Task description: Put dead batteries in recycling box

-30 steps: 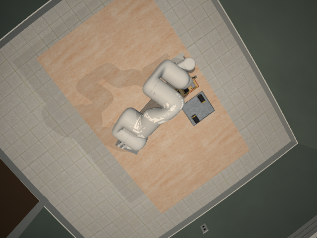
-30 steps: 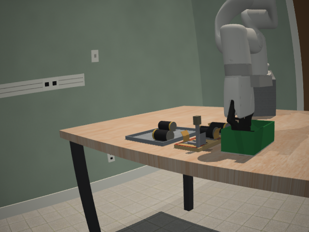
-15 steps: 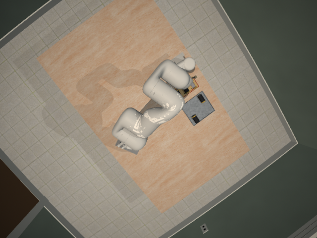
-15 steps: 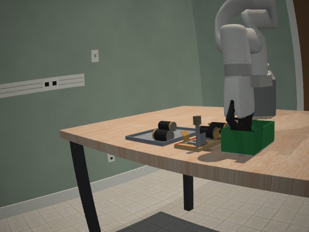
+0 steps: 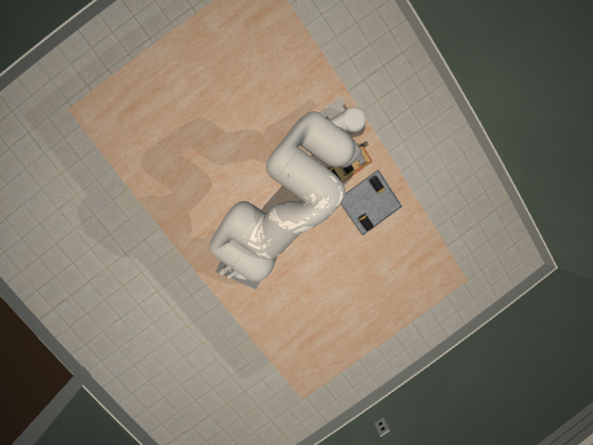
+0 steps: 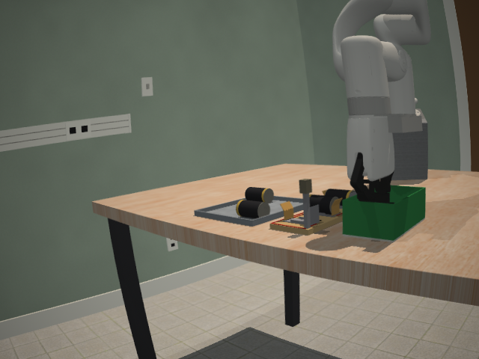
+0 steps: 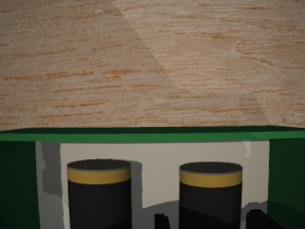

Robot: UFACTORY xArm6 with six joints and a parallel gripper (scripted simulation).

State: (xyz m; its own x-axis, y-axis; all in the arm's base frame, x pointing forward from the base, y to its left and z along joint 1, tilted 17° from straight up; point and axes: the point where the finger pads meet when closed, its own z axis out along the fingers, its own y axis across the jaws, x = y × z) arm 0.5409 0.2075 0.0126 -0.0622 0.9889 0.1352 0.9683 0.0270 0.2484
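The green recycling box lies 30 mm behind my hand, 10 mm to the left of it and 20 mm below it. Also, from my hand: grey tray: 10 mm behind, 320 mm to the right, 40 mm below.
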